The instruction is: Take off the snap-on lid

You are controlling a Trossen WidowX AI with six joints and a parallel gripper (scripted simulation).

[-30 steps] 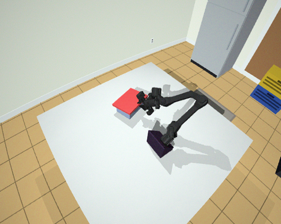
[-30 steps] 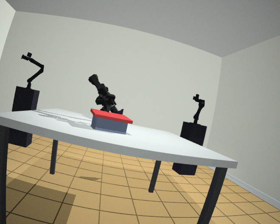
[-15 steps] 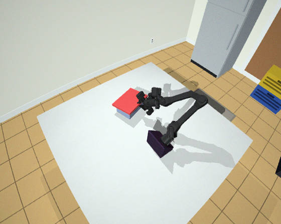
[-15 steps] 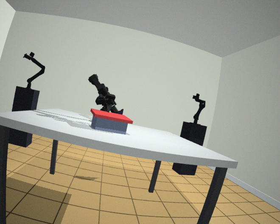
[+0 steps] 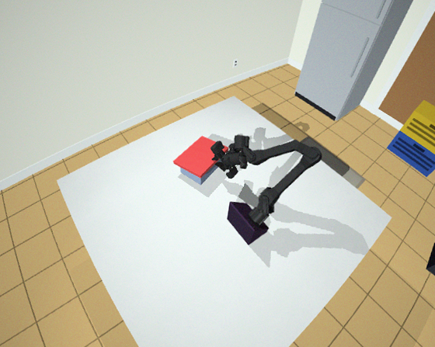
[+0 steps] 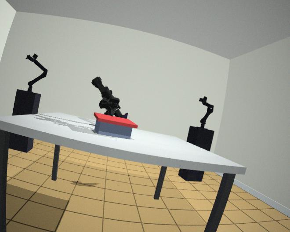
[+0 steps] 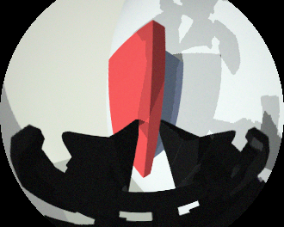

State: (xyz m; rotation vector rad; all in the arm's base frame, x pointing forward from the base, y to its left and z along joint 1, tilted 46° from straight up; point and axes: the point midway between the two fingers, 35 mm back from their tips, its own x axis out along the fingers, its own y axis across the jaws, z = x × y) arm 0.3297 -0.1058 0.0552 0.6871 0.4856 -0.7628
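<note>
My gripper tip is now 8 cm short of the red lid and 1 cm to the right of it. From my gripper tip the other things lie so: blue-grey storage box: 7 cm ahead, 1 cm to the left, 5 cm below.
</note>
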